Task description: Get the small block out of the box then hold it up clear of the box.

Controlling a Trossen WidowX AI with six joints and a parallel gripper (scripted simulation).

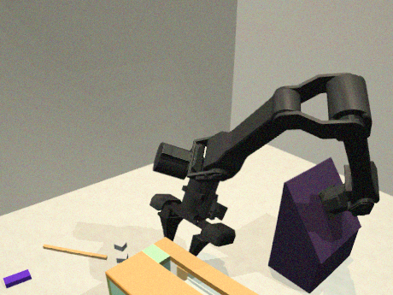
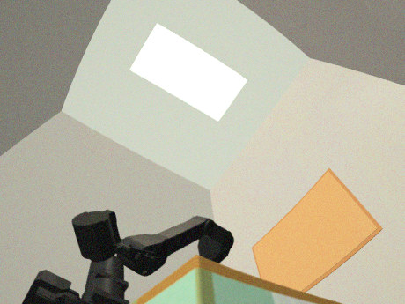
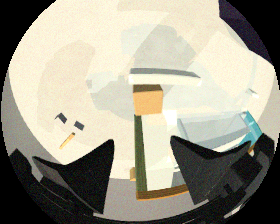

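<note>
The block is 5 cm below my gripper tip, 2 cm behind it and 1 cm to the left of it. The rest, counted from my gripper tip: box: 19 cm to the left, 3 cm ahead, 1 cm below; orange stick: 20 cm to the right, 16 cm ahead, 7 cm below.
</note>
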